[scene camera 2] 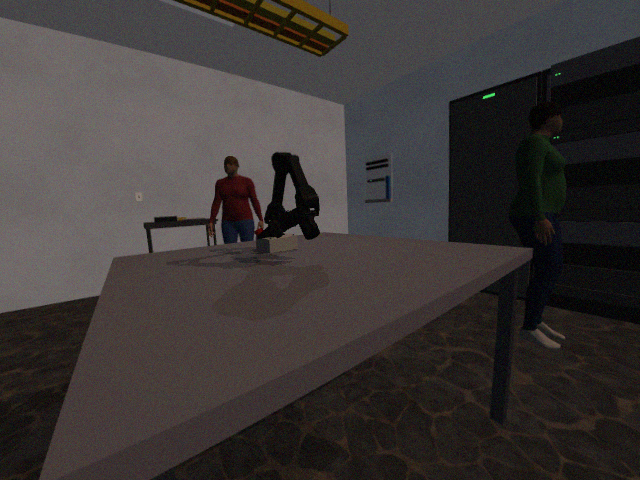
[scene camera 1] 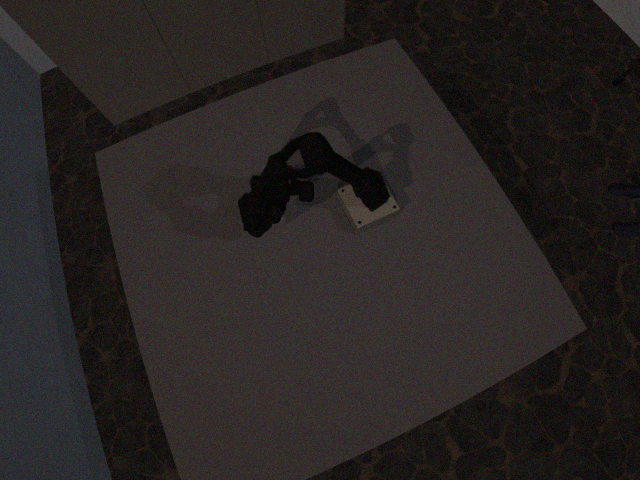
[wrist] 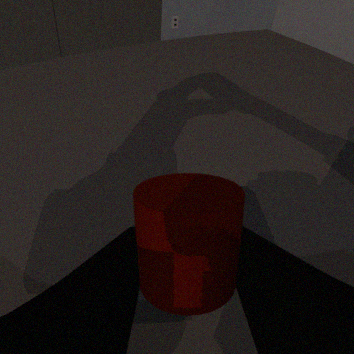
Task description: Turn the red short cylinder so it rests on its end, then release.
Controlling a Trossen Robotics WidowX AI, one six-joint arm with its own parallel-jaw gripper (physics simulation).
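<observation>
The red short cylinder (scene camera 1: 289,167) (scene camera 2: 258,231) (wrist: 189,245) is held between the two dark fingers of my gripper (wrist: 185,236), which is shut on it. In the wrist view its round end face is at the top and its curved side faces the camera, with a finger on either side. In scene camera 1 a small red patch shows behind the dark arm. In scene camera 2 a small red part shows above the far side of the table. The cylinder looks raised off the table, but the gap below it and its exact tilt cannot be judged.
The arm's pale base block (scene camera 1: 361,215) (scene camera 2: 279,244) sits on the grey table (scene camera 1: 330,335) (scene camera 2: 206,335). The arm's shadows fall across the table top. A person in red (scene camera 2: 236,198) and a person in green (scene camera 2: 540,180) stand beyond the table.
</observation>
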